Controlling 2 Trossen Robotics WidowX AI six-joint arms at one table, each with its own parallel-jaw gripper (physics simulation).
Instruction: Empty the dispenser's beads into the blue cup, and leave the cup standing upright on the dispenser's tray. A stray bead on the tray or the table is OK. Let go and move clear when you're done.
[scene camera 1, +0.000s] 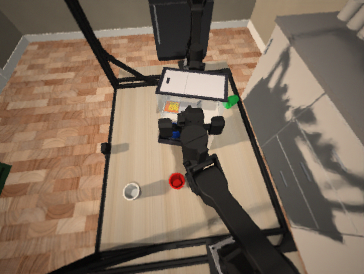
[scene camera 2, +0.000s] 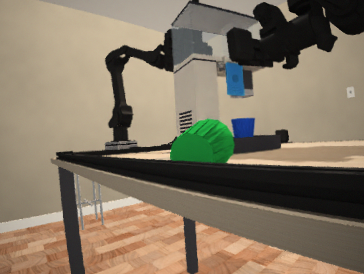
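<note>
The dispenser stands upright with a clear hopper. Yellow-orange beads show in the hopper. A light blue panel hangs under its spout. The blue cup stands upright on the dark tray, below the spout; its inside is hidden. My right gripper is shut and empty, high at the hopper's side. My left gripper is shut and empty, near the hopper above the spout.
A green cup lies on its side near the table's edge. A red cup and a white cup stand on the table. A black frame borders the table.
</note>
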